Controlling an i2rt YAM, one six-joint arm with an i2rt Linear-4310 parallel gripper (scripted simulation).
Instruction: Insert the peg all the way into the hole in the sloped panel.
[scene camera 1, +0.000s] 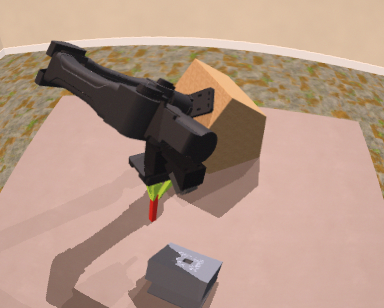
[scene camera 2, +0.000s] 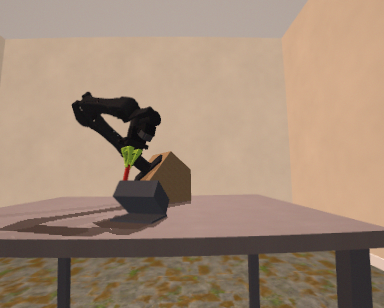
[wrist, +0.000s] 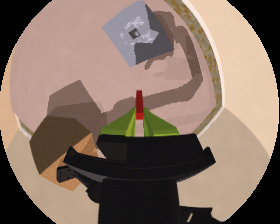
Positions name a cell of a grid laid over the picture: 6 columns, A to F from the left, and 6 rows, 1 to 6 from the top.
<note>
In view: the gripper (scene camera 1: C4).
The gripper also shows in the wrist view (wrist: C3).
</note>
